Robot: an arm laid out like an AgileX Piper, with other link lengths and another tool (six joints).
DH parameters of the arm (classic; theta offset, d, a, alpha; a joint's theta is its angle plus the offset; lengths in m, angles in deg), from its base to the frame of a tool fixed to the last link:
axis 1: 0 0.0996 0 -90
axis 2: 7.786 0 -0.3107 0
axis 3: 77.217 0 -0.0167 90
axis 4: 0 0.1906 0 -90
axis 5: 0 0 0 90
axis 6: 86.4 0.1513 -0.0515 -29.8
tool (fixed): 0 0.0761 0 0
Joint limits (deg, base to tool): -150..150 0..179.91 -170..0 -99.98..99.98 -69.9..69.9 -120..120
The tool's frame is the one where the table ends.
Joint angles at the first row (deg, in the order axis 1, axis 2, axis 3, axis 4, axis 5, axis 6):
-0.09 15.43 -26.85 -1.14 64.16 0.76
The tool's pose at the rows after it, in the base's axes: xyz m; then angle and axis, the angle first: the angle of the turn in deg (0 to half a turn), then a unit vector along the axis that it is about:
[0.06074 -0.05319 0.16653 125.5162 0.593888 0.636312 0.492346]
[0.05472 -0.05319 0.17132 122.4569 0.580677 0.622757 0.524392]
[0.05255 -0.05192 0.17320 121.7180 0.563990 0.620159 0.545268]
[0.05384 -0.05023 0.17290 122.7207 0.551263 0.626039 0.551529]
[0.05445 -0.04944 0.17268 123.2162 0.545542 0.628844 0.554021]
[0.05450 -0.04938 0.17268 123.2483 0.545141 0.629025 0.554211]
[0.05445 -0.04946 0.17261 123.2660 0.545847 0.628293 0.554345]
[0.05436 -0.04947 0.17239 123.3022 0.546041 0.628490 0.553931]
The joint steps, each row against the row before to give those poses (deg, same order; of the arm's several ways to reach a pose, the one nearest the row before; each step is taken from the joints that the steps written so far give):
0.00 -6.64 0.00 0.00 0.05 -0.01
0.00 -4.90 0.00 0.00 0.05 0.01
1.40 -2.55 0.00 0.00 0.14 0.00
1.84 -0.13 0.00 0.00 0.12 0.00
0.85 -0.02 0.00 0.00 0.06 0.00
0.06 0.00 0.00 0.00 0.00 -0.01
0.00 0.00 0.00 0.00 0.01 0.11
0.00 0.00 0.00 0.00 0.06 0.00

